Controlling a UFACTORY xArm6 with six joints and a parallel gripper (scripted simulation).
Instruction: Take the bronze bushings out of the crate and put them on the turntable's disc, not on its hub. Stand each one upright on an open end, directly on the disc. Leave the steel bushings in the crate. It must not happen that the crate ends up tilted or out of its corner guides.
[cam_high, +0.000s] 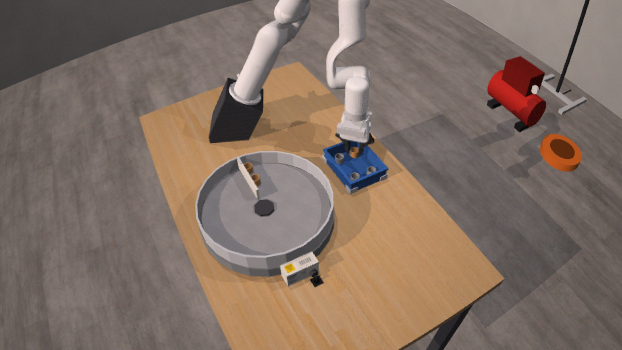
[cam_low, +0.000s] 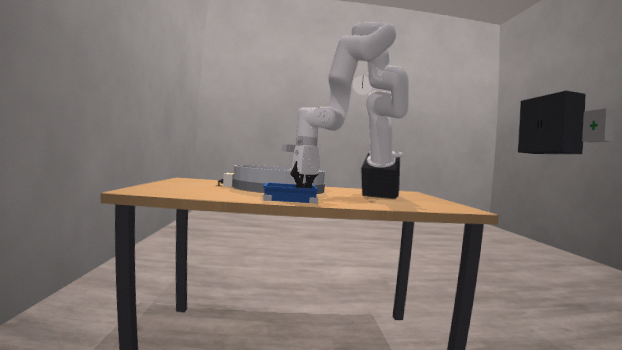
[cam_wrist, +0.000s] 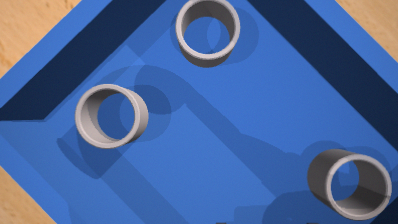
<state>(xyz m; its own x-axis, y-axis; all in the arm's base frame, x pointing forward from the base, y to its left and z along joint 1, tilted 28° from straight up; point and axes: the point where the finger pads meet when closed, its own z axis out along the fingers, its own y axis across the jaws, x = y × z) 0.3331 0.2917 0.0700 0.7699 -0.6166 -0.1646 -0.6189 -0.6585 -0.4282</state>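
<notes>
My hand is 50 mm short of the blue crate, 20 mm to the left of it and 20 mm above it. Round my hand: grey turntable disc 370 mm to the right, 140 mm ahead, 10 mm above.
</notes>
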